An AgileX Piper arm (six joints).
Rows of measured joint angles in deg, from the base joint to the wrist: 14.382 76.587 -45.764 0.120 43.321 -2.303; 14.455 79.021 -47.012 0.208 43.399 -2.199; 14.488 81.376 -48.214 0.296 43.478 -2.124; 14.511 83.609 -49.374 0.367 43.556 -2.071; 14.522 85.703 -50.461 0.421 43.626 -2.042; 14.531 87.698 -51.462 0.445 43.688 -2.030; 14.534 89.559 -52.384 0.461 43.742 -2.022; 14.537 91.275 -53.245 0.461 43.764 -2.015; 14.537 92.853 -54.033 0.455 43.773 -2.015; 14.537 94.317 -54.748 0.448 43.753 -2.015; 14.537 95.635 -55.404 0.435 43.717 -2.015; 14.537 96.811 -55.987 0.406 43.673 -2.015; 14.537 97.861 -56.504 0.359 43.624 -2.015; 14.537 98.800 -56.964 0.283 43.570 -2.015; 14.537 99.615 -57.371 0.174 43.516 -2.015; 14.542 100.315 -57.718 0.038 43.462 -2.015; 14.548 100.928 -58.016 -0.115 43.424 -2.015; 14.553 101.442 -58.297 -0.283 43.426 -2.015; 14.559 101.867 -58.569 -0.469 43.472 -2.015; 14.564 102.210 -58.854 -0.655 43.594 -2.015; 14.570 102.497 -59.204 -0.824 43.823 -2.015; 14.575 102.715 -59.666 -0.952 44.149 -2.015; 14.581 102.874 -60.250 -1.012 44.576 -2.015; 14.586 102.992 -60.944 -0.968 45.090 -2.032
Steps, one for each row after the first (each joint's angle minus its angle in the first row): 0.073 2.434 -1.248 0.088 0.078 0.104; 0.106 4.789 -2.450 0.176 0.157 0.179; 0.129 7.022 -3.610 0.247 0.235 0.232; 0.140 9.116 -4.697 0.301 0.305 0.261; 0.149 11.111 -5.698 0.325 0.367 0.273; 0.152 12.972 -6.620 0.341 0.421 0.281; 0.155 14.688 -7.481 0.341 0.443 0.288; 0.155 16.266 -8.269 0.335 0.452 0.288; 0.155 17.730 -8.984 0.328 0.432 0.288; 0.155 19.048 -9.640 0.315 0.396 0.288; 0.155 20.224 -10.223 0.286 0.352 0.288; 0.155 21.274 -10.740 0.239 0.303 0.288; 0.155 22.213 -11.200 0.163 0.249 0.288; 0.155 23.028 -11.607 0.054 0.195 0.288; 0.160 23.728 -11.954 -0.082 0.141 0.288; 0.166 24.341 -12.252 -0.235 0.103 0.288; 0.171 24.855 -12.533 -0.403 0.105 0.288; 0.177 25.280 -12.805 -0.589 0.151 0.288; 0.182 25.623 -13.090 -0.775 0.273 0.288; 0.188 25.910 -13.440 -0.944 0.502 0.288; 0.193 26.128 -13.902 -1.072 0.828 0.288; 0.199 26.287 -14.486 -1.132 1.255 0.288; 0.204 26.405 -15.180 -1.088 1.769 0.271
